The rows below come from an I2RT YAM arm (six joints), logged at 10 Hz.
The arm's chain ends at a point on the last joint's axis. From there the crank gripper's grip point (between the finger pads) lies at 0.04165 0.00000 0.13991 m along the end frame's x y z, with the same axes.
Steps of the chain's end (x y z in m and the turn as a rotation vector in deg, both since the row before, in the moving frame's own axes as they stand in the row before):
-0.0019 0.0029 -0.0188 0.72 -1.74 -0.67
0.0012 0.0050 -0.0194 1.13 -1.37 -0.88
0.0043 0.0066 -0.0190 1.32 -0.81 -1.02
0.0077 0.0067 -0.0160 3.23 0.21 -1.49
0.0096 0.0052 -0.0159 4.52 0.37 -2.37
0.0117 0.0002 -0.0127 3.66 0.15 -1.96
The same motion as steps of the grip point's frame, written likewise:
-0.0062 0.0007 -0.0176 0.72 -1.74 -0.67
-0.0022 0.0016 -0.0185 1.13 -1.37 -0.88
0.0023 0.0026 -0.0185 1.32 -0.81 -1.02
0.0081 -0.0023 -0.0164 3.23 0.21 -1.49
0.0102 -0.0076 -0.0167 4.52 0.37 -2.37
0.0119 -0.0102 -0.0131 3.66 0.15 -1.96

